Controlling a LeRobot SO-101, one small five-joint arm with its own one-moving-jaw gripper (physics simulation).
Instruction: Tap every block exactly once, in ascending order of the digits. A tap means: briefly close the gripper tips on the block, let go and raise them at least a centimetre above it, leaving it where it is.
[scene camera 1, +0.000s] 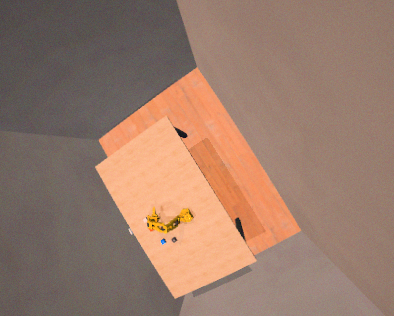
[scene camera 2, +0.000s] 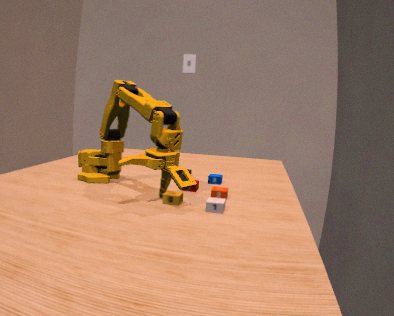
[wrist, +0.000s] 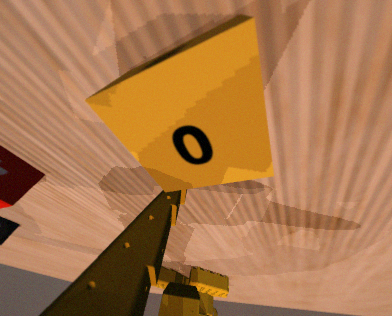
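My gripper (scene camera 1: 153, 216) (scene camera 2: 141, 178) is wide open and empty, its moving jaw swung out to the side. In the wrist view its fixed jaw (wrist: 170, 202) reaches up to the near corner of the yellow block 0 (scene camera 2: 173, 198) (wrist: 215, 90), which hides the tip. The white block 1 (scene camera 1: 145, 220) (scene camera 2: 215, 205), orange block 2 (scene camera 1: 151, 229) (scene camera 2: 219, 192) and blue block 3 (scene camera 1: 163, 241) (scene camera 2: 215, 179) stand right of it in scene camera 2. The red block 4 (scene camera 2: 191, 186) (wrist: 20, 175) and a black block (scene camera 1: 174, 240) (scene camera 2: 188, 172) (wrist: 6, 231) are partly hidden there.
All blocks lie on the wooden table (scene camera 1: 145, 165) (scene camera 2: 150, 260). The arm's base (scene camera 1: 186, 215) (scene camera 2: 95, 167) stands at the left in scene camera 2. The table's right edge runs past the white, orange and blue blocks. A wall plate (scene camera 2: 189, 63) is on the wall behind.
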